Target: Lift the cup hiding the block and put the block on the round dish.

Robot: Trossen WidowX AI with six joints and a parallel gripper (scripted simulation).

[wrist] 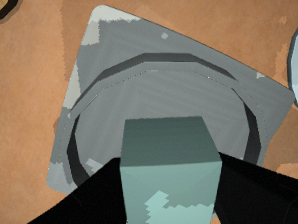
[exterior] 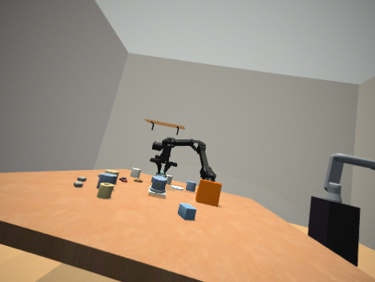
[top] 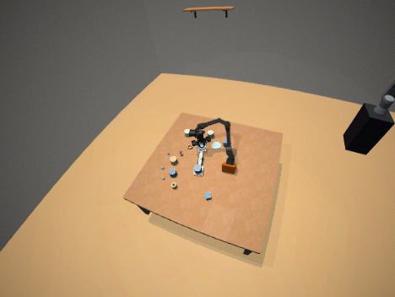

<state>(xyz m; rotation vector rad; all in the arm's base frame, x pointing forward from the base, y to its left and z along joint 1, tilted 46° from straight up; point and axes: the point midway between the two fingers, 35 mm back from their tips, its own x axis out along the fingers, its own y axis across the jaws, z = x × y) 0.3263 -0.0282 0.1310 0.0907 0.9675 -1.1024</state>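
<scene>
The pale blue round dish lies 11 cm behind my gripper tip, 12 cm to the right of it and 8 cm below it. From my gripper tip the other things lie so: balance: 3 cm behind, 12 cm to the left, 4 cm below; beige cylinder: 22 cm ahead, 21 cm to the left, 4 cm below.
</scene>
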